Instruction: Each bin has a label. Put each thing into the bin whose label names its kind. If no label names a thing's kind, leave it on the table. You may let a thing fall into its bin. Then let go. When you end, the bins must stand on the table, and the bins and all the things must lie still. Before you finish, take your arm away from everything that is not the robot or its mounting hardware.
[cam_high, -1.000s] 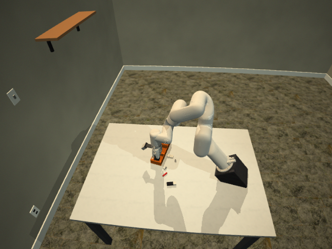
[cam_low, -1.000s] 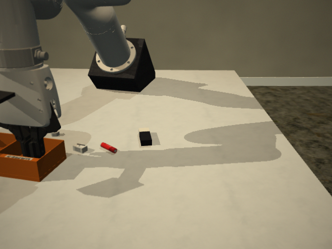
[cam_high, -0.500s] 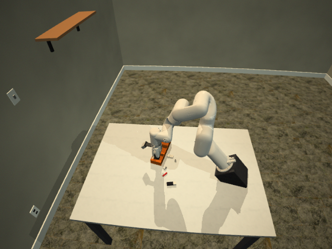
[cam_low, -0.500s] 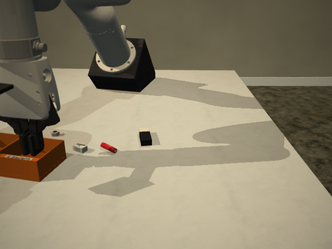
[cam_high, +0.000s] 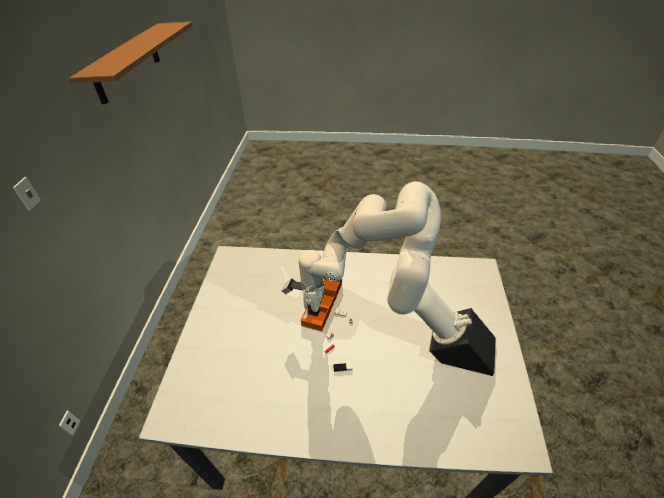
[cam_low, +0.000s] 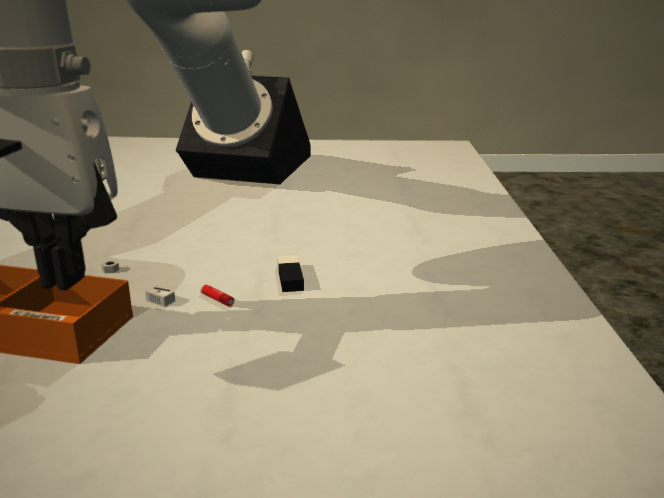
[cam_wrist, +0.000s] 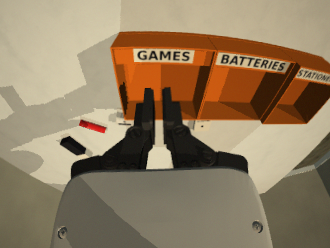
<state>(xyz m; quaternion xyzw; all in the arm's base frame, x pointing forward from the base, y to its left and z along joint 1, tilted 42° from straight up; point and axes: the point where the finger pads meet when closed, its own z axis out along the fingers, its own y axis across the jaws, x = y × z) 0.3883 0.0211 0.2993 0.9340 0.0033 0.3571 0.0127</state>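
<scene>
My gripper is now 70 mm past the grey ribbed block, 60 mm above it and 50 mm to the right of it. Also, from my hand: white domino: 80 mm behind, 70 mm below, 60 mm to the right; then grey nut: 130 mm behind, 70 mm below, 40 mm to the right; then red battery: 110 mm to the left, 90 mm behind, 70 mm below.
</scene>
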